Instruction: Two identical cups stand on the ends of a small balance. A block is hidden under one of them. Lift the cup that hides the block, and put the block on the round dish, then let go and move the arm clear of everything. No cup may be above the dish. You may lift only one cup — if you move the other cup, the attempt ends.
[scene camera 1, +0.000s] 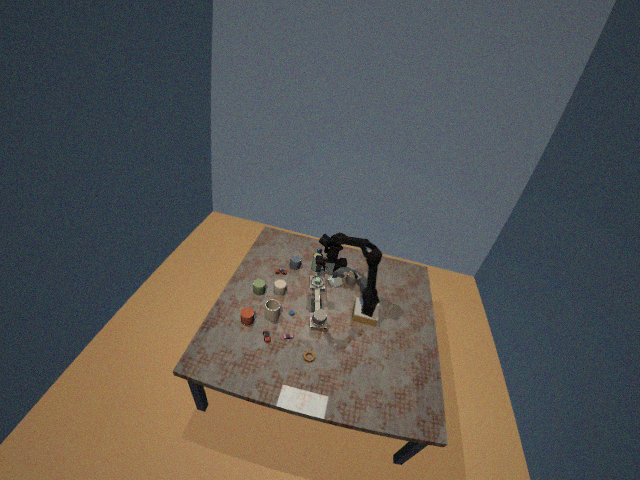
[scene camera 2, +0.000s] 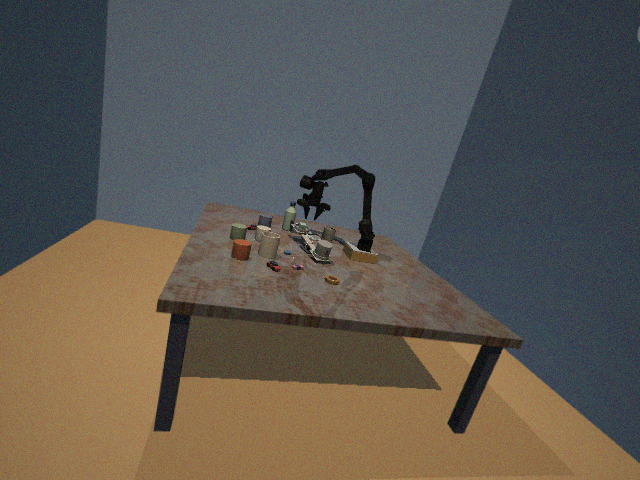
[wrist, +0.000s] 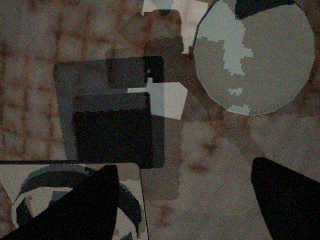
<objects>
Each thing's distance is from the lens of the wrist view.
gripper (wrist: 185, 172): 0.10 m
pale blue round dish (wrist: 249, 64): 0.21 m
</objects>
